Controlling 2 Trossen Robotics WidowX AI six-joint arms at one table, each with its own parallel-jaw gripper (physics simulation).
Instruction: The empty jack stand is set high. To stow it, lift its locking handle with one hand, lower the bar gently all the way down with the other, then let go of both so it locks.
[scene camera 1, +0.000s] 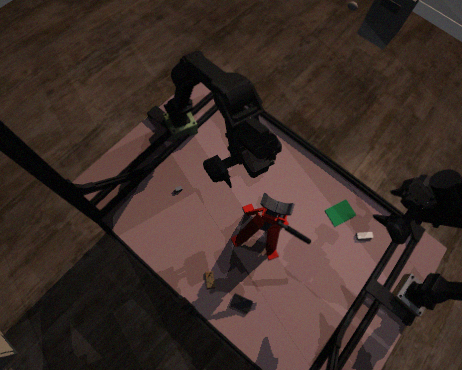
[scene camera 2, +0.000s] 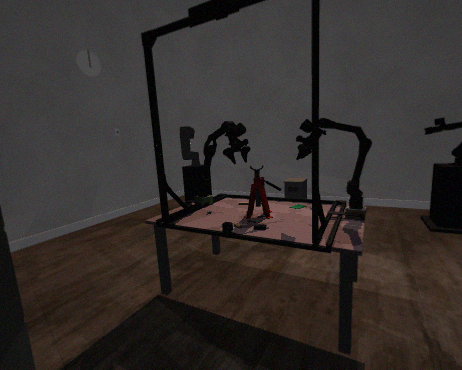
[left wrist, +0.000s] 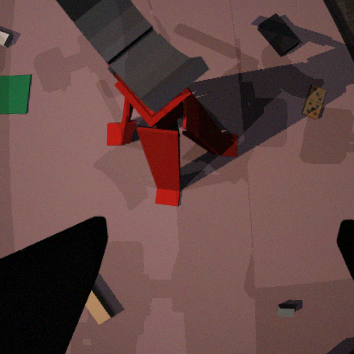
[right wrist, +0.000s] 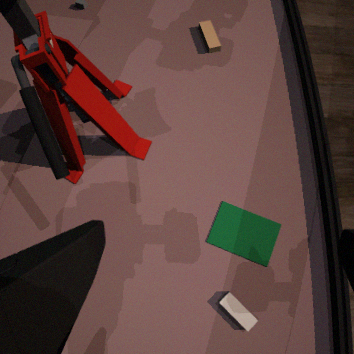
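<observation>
The red jack stand (scene camera 1: 272, 240) (scene camera 2: 258, 200) (left wrist: 161, 160) (right wrist: 105, 112) stands upright mid-table. Its grey curved saddle (scene camera 1: 277, 204) (scene camera 2: 256, 169) (left wrist: 155, 65) tops the raised bar. Its black locking handle (scene camera 1: 297, 234) (scene camera 2: 272, 185) (right wrist: 45, 132) slants down and outward, to the right in both scene views. My left gripper (scene camera 1: 242, 180) (scene camera 2: 240, 161) (left wrist: 223, 230) is open and empty, above and to the left of the saddle. My right gripper (scene camera 1: 384, 204) (scene camera 2: 299, 150) (right wrist: 222, 237) is open and empty, raised to the right of the stand, apart from the handle.
A green square (scene camera 1: 340, 213) (right wrist: 240, 232) and a white block (scene camera 1: 365, 235) (right wrist: 238, 312) lie to the right. A domino (scene camera 1: 209, 280) (left wrist: 314, 101) and black block (scene camera 1: 241, 303) (left wrist: 279, 35) lie nearer the front. A tan block (right wrist: 210, 36) lies behind. A frame post (scene camera 2: 315, 100) rises at the table edge.
</observation>
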